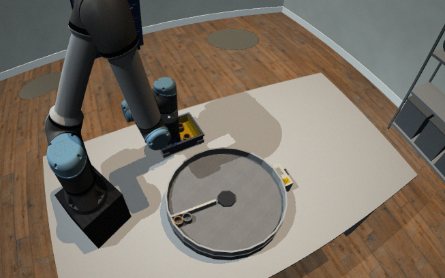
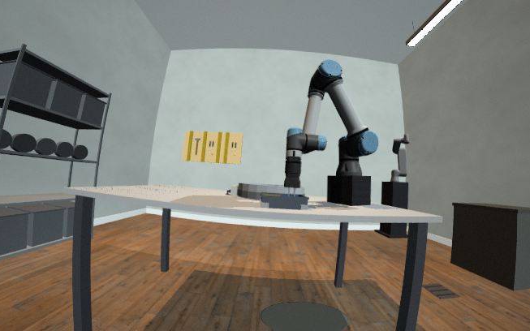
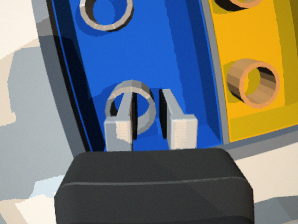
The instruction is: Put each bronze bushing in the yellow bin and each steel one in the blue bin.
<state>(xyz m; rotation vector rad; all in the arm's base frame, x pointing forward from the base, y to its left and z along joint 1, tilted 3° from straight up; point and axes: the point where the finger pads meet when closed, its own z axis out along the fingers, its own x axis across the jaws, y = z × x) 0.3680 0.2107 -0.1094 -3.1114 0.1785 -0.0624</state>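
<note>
Now: the bin 4 cm ahead of my hand, 4 cm to the left of it and 1 cm below it. The rest, counted from my hand: round grey turntable 9 cm ahead, 33 cm to the right, 2 cm above.
</note>
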